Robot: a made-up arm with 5 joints.
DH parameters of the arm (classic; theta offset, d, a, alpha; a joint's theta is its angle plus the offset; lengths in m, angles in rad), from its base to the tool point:
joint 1: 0 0.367 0 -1.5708
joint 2: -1.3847 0 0.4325 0
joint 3: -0.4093 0 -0.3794 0
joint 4: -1.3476 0 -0.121 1.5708
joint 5: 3.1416 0.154 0 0
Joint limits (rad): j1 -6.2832..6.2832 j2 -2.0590..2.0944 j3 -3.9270..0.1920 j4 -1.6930..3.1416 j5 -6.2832..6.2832
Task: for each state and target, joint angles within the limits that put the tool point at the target. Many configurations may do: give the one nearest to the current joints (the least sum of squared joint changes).
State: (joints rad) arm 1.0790 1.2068 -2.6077 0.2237 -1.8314
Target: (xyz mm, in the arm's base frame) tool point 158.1 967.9 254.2
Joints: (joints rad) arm 1.4089 1.2772 -2.2838 0.2675 -1.8314
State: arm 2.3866 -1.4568 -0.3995 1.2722 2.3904
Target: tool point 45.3 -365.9 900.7
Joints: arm 1.6940 -1.8044 -1.1760 0.9641 2.3904
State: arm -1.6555 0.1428 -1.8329 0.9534 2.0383
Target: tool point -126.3 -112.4 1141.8
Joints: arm -2.4144 -0.6700 -1.7424 1.1957 2.0383
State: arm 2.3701 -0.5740 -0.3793 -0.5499 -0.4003
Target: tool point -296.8 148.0 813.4
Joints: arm 2.6790 -0.6068 -0.5108 -0.5699 -0.4003
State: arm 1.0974 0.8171 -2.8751 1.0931 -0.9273
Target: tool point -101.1 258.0 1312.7
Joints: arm 1.9443 0.2343 -3.1368 0.9308 -0.9273
